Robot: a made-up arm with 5 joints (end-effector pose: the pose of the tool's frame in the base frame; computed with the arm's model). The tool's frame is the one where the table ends.
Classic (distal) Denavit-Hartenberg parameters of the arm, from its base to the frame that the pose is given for. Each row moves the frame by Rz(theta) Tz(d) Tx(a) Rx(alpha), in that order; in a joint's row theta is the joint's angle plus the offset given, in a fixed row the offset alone. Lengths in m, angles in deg.
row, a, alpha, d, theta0
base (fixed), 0.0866, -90, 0.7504, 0
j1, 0.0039, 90, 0.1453, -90
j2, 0.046, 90, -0.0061, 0
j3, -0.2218, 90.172, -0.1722, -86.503
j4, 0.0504, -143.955, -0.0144, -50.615
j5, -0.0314, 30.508, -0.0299, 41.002
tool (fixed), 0, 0, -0.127, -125.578
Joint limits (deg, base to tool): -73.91..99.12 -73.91..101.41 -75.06..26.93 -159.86..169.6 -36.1..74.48
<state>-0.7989 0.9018 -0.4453 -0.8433 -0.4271</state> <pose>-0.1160 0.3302 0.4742 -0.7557 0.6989 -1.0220</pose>
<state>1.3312 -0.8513 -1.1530 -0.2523 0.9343</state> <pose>0.3214 0.0906 1.0408 -2.0653 -2.1920 -0.6813</pose>
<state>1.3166 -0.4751 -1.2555 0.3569 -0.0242</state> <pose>0.4046 0.2435 1.0135 0.2658 -2.5761 0.3134</pose>
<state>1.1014 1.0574 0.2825 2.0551 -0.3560</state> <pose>-0.1401 0.2051 0.7188 -0.0103 0.1875 -2.2098</pose>
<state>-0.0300 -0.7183 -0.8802 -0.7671 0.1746</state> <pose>-0.1950 0.1130 1.0040 0.3497 1.4548 1.1974</pose>
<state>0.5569 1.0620 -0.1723 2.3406 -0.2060</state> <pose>-0.0981 0.2261 0.6616 0.3363 -0.5341 -2.4021</pose>
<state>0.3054 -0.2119 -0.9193 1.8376 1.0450</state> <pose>-0.0678 0.3238 0.9582 0.0880 1.4981 -1.3662</pose>
